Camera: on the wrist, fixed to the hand. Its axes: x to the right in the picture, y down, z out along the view.
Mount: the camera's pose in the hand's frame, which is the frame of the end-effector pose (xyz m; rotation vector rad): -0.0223 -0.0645 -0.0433 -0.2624 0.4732 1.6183
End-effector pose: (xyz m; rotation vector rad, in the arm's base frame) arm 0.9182 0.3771 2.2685 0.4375 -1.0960 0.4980
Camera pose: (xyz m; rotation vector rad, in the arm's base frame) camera 0.9789 0.3457 2.2253 -0.9042 -0.8287 1.7211
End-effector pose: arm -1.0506 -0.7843 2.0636 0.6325 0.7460 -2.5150
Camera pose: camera -1.0536 -0.7037 2.0682 1.1032 0.3591 -0.7866
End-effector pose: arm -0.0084 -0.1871 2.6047 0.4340 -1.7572 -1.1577
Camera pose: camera 0.0267 -0.2250 2.5425 -0.7514 -0.9474 -0.0370
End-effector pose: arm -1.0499 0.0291 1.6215 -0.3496 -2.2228 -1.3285
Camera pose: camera -1.0485 -0.0390 1.5780 -1.3461 -0.7552 -0.5799
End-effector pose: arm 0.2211 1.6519 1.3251 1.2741 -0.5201 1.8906
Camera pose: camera 0.2507 1.7131 1.2814 0.0489 1.4106 -2.4092
